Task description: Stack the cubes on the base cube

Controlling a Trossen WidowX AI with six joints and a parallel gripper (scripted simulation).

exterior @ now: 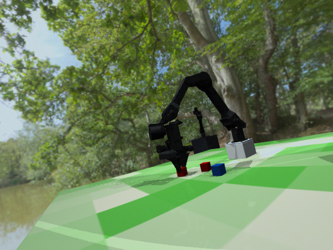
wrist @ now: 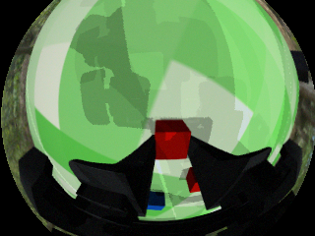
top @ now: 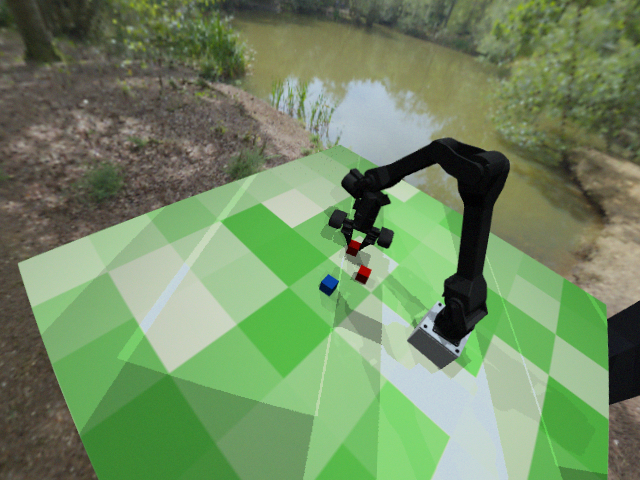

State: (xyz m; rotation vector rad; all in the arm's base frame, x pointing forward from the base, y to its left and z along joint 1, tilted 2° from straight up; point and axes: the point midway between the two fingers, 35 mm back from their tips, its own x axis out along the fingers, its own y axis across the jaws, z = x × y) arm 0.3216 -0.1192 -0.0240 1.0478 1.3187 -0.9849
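My gripper tip is now 170 mm to the right of the blue base cube and 20 mm past it. The rest, counted from my gripper tip: red cube (right at my gripper tip).
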